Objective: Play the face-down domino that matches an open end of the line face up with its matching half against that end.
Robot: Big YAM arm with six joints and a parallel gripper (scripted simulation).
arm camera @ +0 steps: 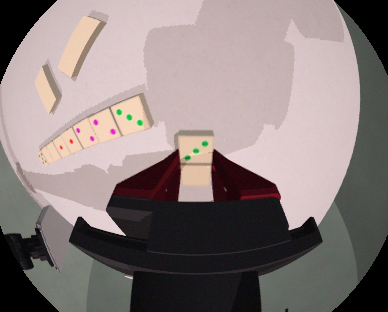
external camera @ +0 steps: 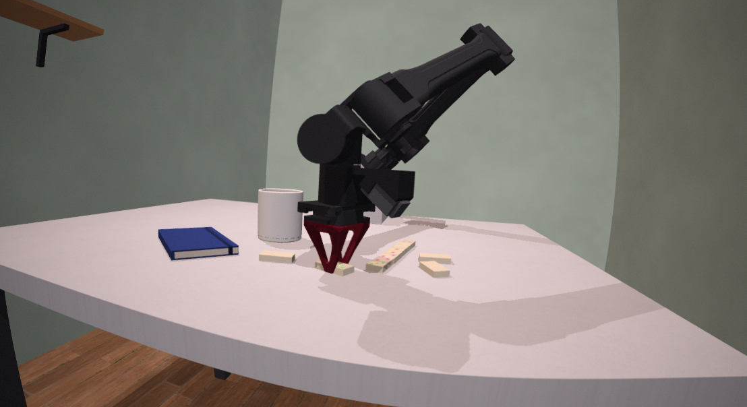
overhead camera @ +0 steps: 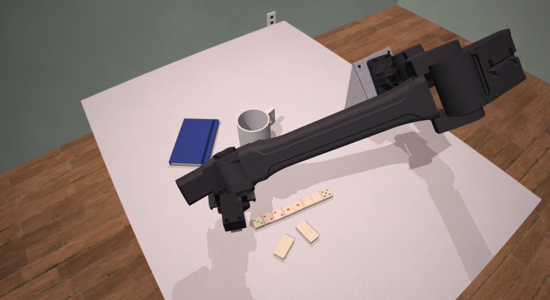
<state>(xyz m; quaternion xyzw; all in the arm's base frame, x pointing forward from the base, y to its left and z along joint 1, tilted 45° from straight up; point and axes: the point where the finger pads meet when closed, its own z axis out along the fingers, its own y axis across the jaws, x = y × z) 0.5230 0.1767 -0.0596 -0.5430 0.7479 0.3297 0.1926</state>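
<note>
Now: the domino right at my hand. Also, from my hand: white mug (160 mm behind, 170 mm to the right, 30 mm above); then blue notebook (270 mm to the right).
</note>
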